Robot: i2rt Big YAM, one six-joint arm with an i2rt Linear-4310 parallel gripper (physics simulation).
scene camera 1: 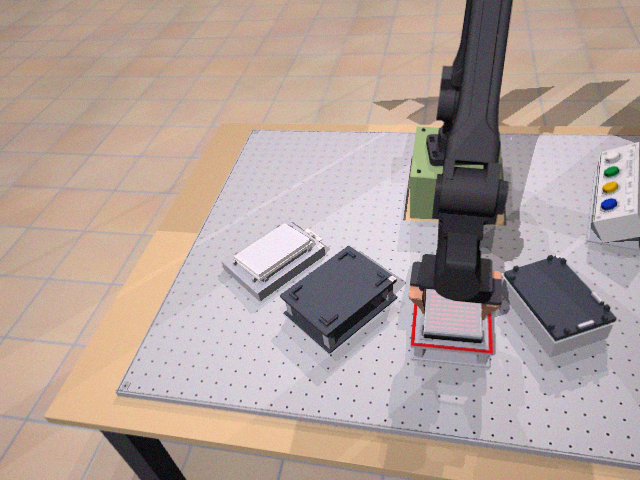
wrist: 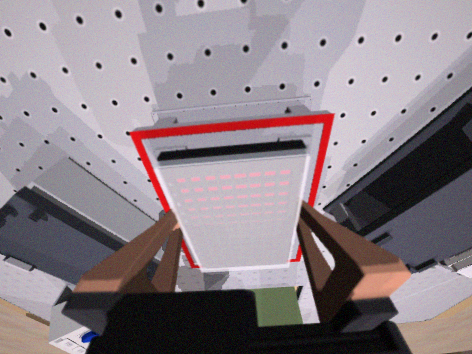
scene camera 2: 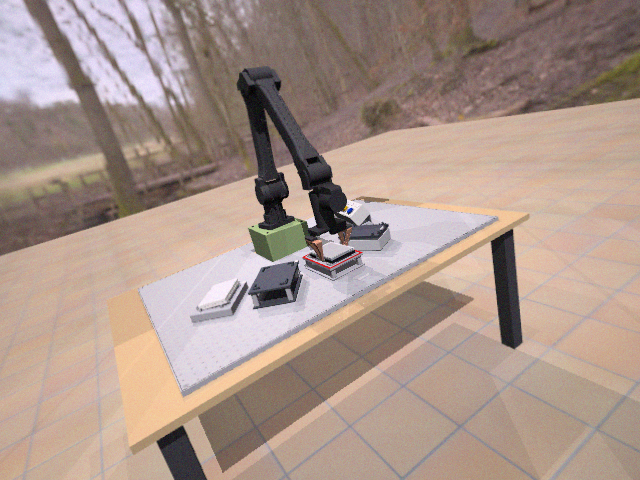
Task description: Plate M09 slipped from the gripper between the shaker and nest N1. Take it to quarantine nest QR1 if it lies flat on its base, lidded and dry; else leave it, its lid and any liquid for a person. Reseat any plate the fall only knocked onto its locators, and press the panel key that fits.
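Places are measured from the arm's base along level axes (x ahead, y left, z up), in centimetres.
Where they show: gripper, fingertip midpoint: (scene camera 1: pixel 452 314) (wrist: pixel 237 205) (scene camera 2: pixel 334 254); arm's base, origin of the base link: (scene camera 2: pixel 276 224).
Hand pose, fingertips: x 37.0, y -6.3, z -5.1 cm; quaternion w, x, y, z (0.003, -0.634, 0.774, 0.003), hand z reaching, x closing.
Observation:
Each offset is from my fingertips to the top centre of the thing. "*": to the spot under its first point.
My gripper (scene camera 1: pixel 453 310) (scene camera 2: pixel 332 250) (wrist: pixel 237 205) is shut on a lidded plate with pink wells {dz +1.8, dx -1.2, dy +0.2 cm} (scene camera 1: pixel 453 325) (scene camera 2: pixel 339 252) (wrist: pixel 235 240), one finger on each long side. The plate looks level and is inside the outline of the red-bordered nest {dz +0.3, dx -1.6, dy +0.2 cm} (scene camera 1: pixel 452 348) (scene camera 2: pixel 346 260) (wrist: pixel 233 126). Whether its base touches the nest is hard to tell. A white plate {dz +0.3, dx -17.7, dy -30.9 cm} (scene camera 1: pixel 273 249) (scene camera 2: pixel 219 294) lies on a low grey base at the left; its exact seating is too small to judge. The key panel {dz +4.1, dx -27.5, dy +35.5 cm} (scene camera 1: pixel 617 222) (scene camera 2: pixel 357 214) (wrist: pixel 65 320) has white, green, yellow and blue keys.
A black raised nest {dz +1.5, dx -6.2, dy -18.3 cm} (scene camera 1: pixel 338 289) (scene camera 2: pixel 275 276) with corner locators and no plate on it stands left of the red-bordered nest. A dark-topped grey block {* dz +1.2, dx -0.4, dy +16.9 cm} (scene camera 1: pixel 563 302) (scene camera 2: pixel 369 231) with edge pegs stands close on the right. The green arm base (scene camera 1: pixel 423 193) (scene camera 2: pixel 279 241) is behind.

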